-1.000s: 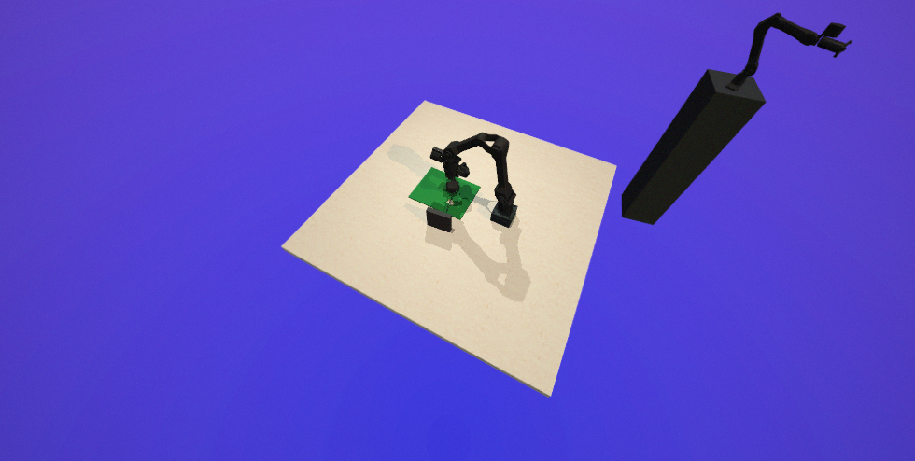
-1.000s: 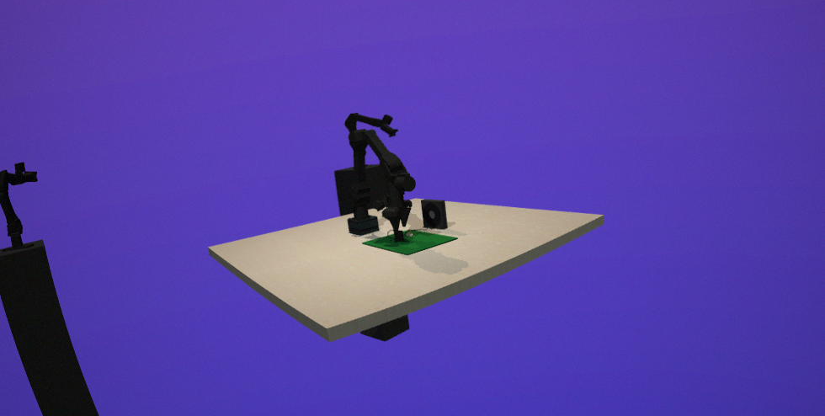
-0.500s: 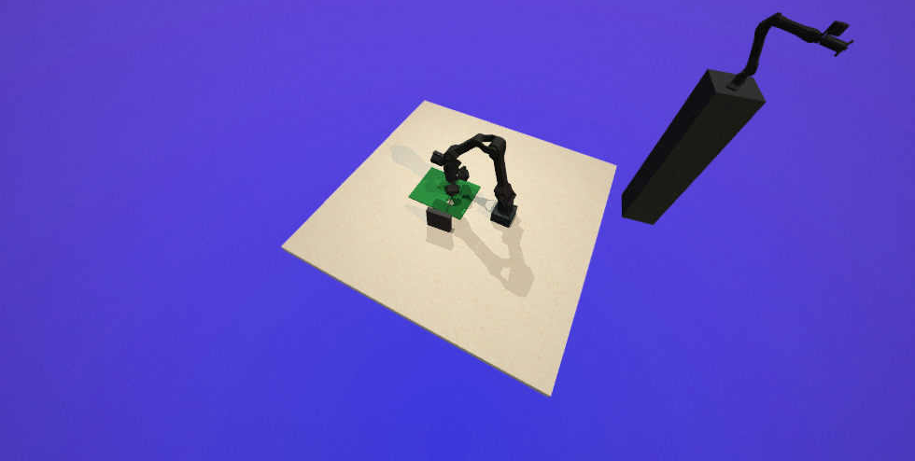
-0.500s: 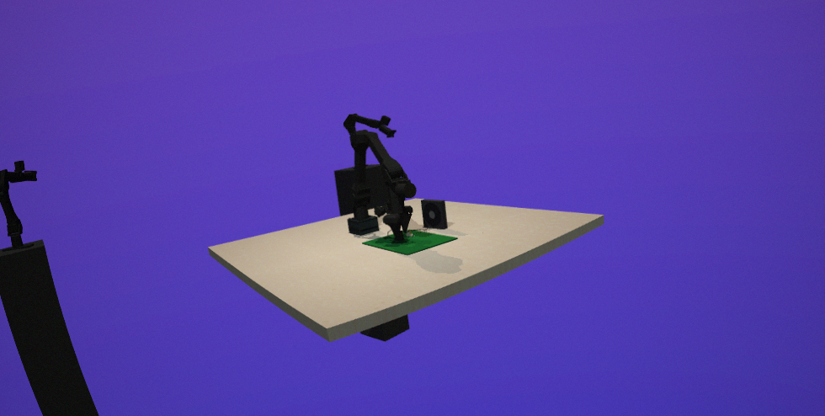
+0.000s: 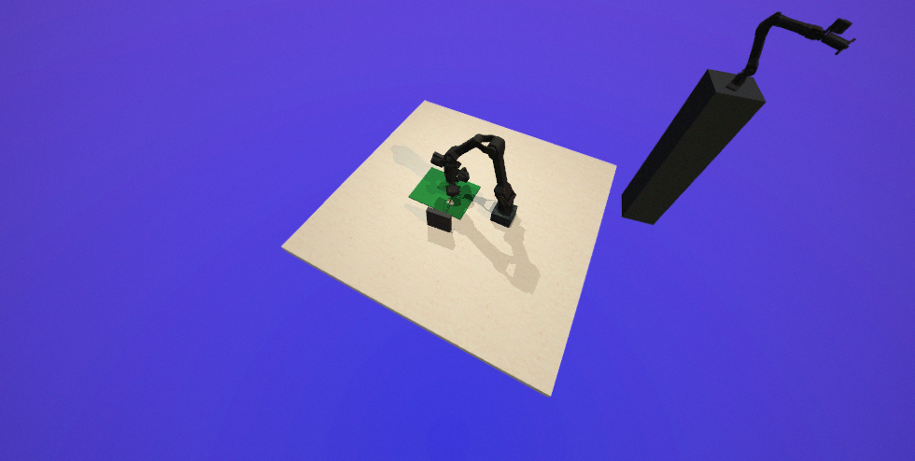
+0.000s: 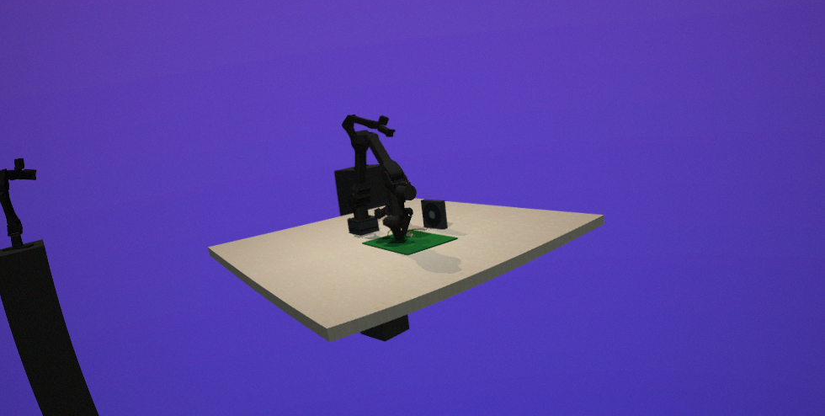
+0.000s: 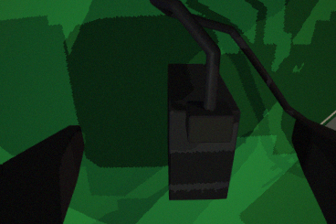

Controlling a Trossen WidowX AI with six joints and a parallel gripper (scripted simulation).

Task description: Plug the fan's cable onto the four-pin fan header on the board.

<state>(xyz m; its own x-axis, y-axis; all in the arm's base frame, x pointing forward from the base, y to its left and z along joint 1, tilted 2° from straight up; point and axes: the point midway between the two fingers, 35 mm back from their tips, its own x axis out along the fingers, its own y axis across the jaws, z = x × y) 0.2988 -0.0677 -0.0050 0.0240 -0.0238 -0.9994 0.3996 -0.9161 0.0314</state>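
Now: gripper tip 1 cm below the black fan plug and 1 cm past it. Also, from my gripper tip: green board (3 cm below, 3 cm ahead, 1 cm to the left); black fan (22 cm to the left, 4 cm above, 1 cm behind); header (7 cm to the left, 2 cm below, 2 cm behind).
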